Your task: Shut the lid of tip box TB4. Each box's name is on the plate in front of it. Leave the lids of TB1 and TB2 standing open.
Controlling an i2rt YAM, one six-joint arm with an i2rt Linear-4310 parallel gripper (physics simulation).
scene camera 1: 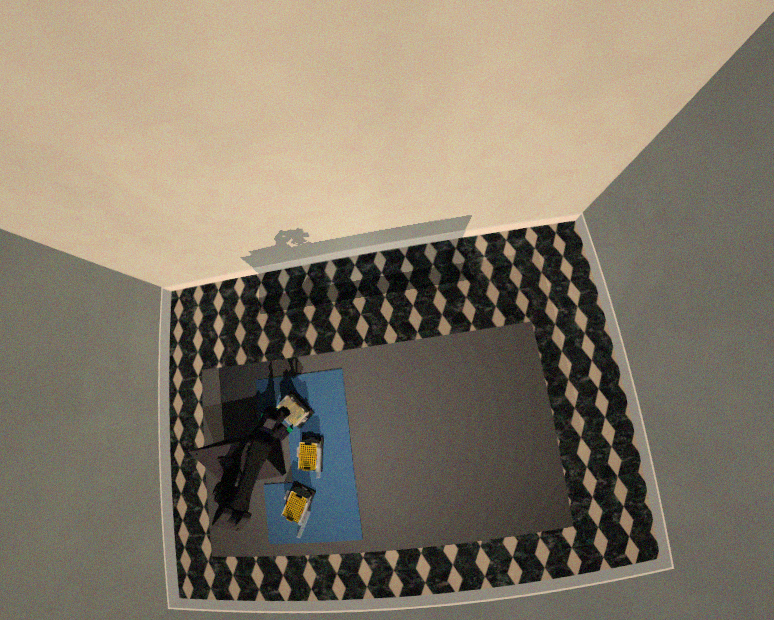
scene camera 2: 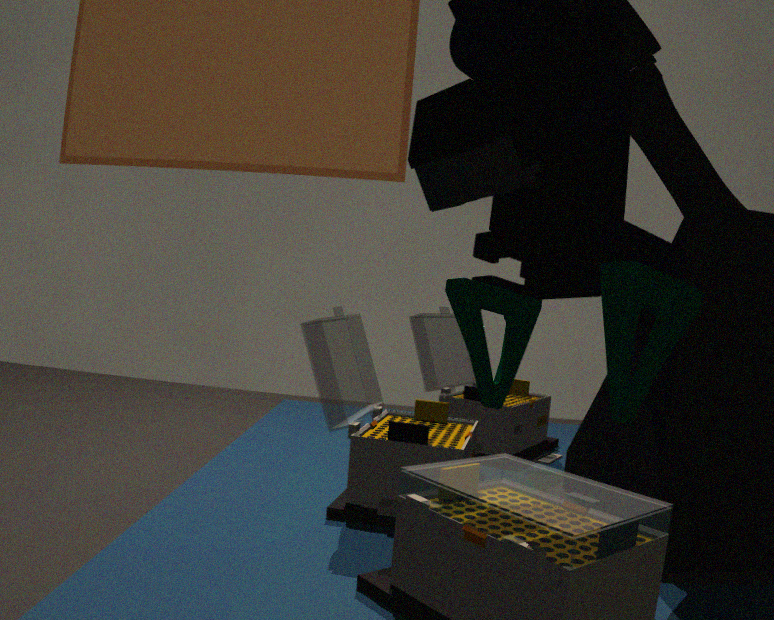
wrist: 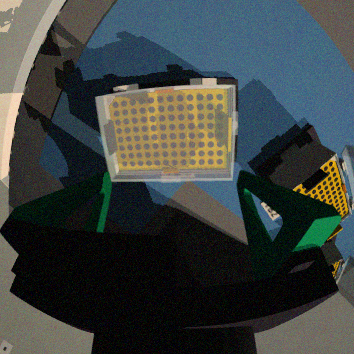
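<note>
A tip box with a yellow rack is nearest in the scene camera 2 view. Its clear lid lies flat over it and looks shut. Its name plate does not show. The middle box has its lid standing open; a plate near it seems to read TB2. The third box also has its lid standing open. My gripper is open and empty, above and beside the shut box, on the arm's side.
The boxes stand in a row on a blue mat on a grey table. The two open lids stand up on the side away from the arm. An orange-brown board hangs on the wall behind.
</note>
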